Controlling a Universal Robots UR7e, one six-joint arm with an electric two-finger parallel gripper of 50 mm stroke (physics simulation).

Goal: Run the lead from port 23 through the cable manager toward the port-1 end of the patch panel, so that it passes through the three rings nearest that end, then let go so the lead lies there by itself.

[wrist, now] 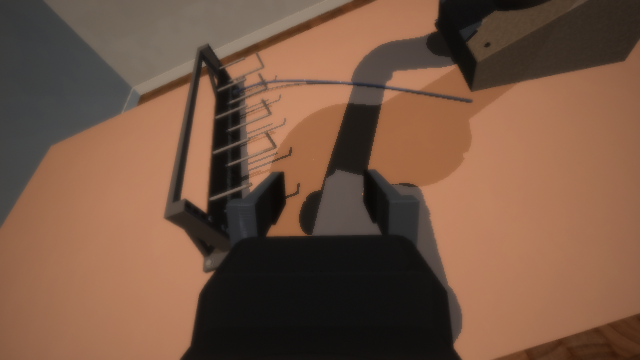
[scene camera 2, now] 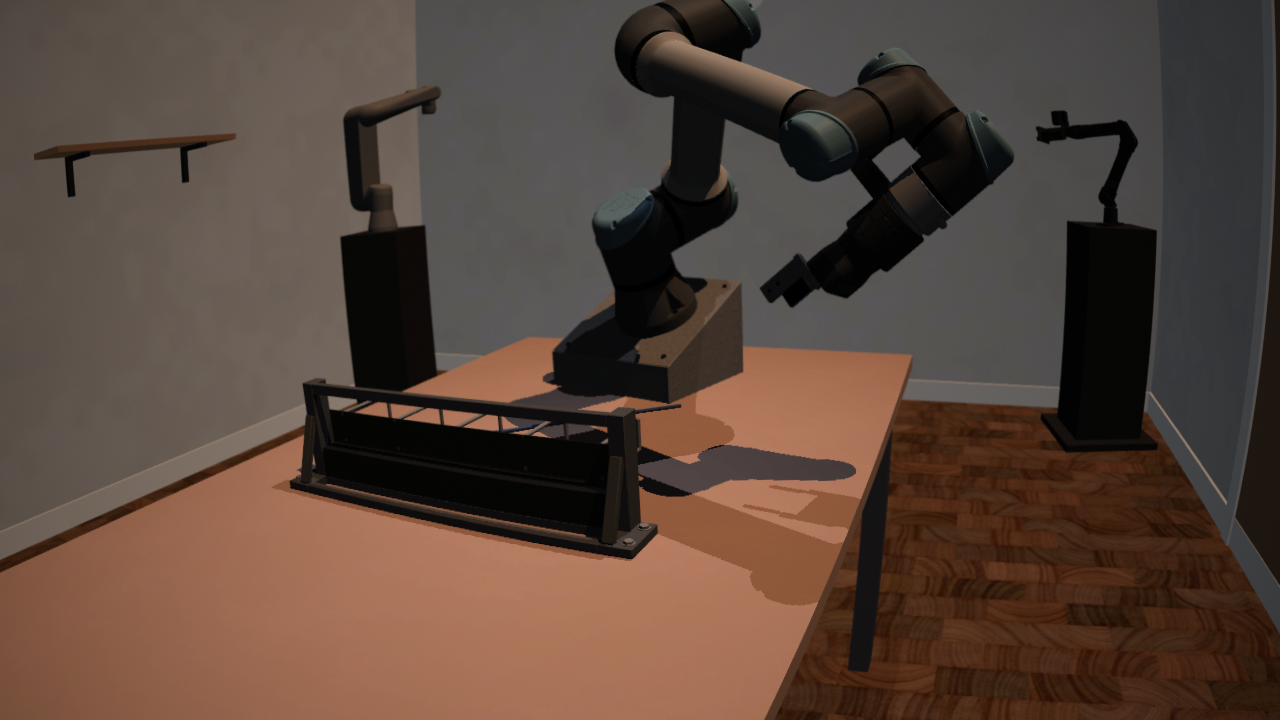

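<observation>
The patch panel [scene camera 2: 460, 447] [wrist: 218, 172] stands in a dark frame on the table. Thin wire rings [scene camera 2: 441, 417] [wrist: 250, 156] of the cable manager stick out from its robot side. The blue lead [scene camera 2: 660, 408] [wrist: 410, 90] leaves the panel near its far end in the wrist view and reaches out toward the robot base, its end free. Whether it passes inside a ring near its root cannot be told. Port numbers are not readable. My gripper [scene camera 2: 781, 287] [wrist: 324, 187] is open and empty, high above the table and well apart from the lead and rings.
The robot's wedge-shaped base block [scene camera 2: 707, 344] [wrist: 540, 55] stands on the table [scene camera 2: 223, 573] [wrist: 525, 240] behind the panel. The frame's top bar [scene camera 2: 474, 404] [wrist: 186, 125] runs along the panel. Two dark pedestals [scene camera 2: 389, 304] [scene camera 2: 1109, 331] with small arms stand beyond the table.
</observation>
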